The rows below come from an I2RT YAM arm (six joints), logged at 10 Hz.
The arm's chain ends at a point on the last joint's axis. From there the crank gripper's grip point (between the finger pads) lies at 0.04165 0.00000 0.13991 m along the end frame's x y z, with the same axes.
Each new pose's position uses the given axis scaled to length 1; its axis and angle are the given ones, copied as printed.
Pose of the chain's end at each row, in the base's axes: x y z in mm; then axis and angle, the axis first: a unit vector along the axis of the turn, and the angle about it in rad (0 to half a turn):
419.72, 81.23, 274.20, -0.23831, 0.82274, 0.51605, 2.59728
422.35, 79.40, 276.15, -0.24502, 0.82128, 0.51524, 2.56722
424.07, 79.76, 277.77, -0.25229, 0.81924, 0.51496, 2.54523
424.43, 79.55, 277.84, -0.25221, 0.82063, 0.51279, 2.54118
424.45, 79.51, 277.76, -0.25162, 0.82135, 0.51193, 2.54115
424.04, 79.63, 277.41, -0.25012, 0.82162, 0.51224, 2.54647
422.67, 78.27, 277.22, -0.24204, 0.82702, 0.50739, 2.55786
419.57, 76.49, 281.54, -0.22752, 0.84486, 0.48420, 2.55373
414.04, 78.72, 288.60, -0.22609, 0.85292, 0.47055, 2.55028
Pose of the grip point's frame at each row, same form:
416.16, 204.69, 196.39, -0.23831, 0.82274, 0.51605, 2.59728
421.92, 203.17, 198.76, -0.24502, 0.82128, 0.51524, 2.56722
425.61, 203.76, 200.76, -0.25229, 0.81924, 0.51496, 2.54523
426.74, 203.27, 200.40, -0.25221, 0.82063, 0.51279, 2.54118
426.93, 203.10, 200.12, -0.25162, 0.82135, 0.51193, 2.54115
425.99, 203.20, 199.72, -0.25012, 0.82162, 0.51224, 2.54647
424.65, 200.99, 198.18, -0.24204, 0.82702, 0.50739, 2.55786
426.18, 195.52, 197.29, -0.22752, 0.84486, 0.48420, 2.55373
422.64, 195.35, 201.23, -0.22609, 0.85292, 0.47055, 2.55028

